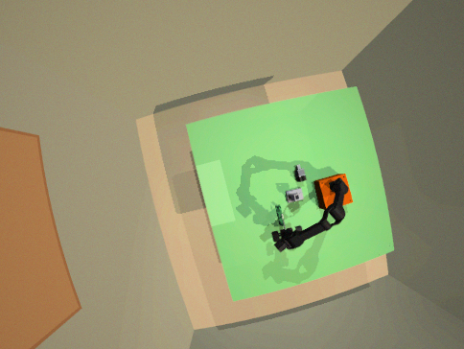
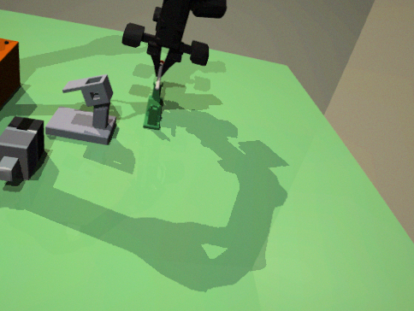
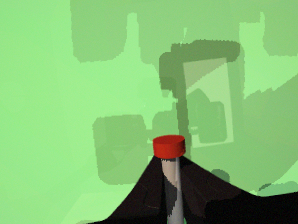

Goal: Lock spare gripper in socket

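Right now my gripper tip is 10 mm past the green rest, 100 mm to the left of it and 20 mm above it. From my gripper tip the other things lie so: grey mount (130 mm behind, 200 mm to the right, 10 mm above); spare gripper (220 mm behind, 340 mm to the right, 10 mm below).
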